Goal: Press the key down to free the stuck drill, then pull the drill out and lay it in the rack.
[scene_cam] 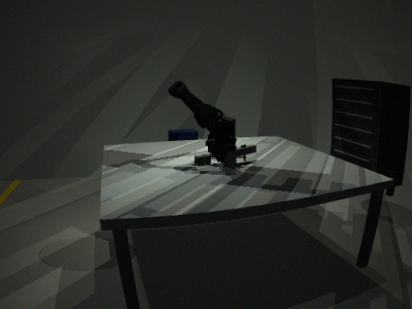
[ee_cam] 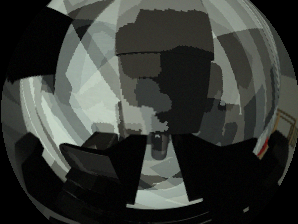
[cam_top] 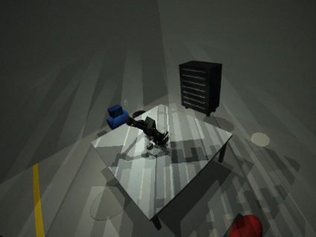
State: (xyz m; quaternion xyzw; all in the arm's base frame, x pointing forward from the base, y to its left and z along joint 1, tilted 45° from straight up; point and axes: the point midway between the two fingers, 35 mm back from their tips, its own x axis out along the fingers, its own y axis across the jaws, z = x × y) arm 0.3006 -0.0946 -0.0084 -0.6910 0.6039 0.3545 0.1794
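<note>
Right now the drill is 20 mm behind my gripper tip, 50 mm to the left of it and 40 mm above it. Also, from my gripper tip: small dark block (60 mm behind, 70 mm to the right).
</note>
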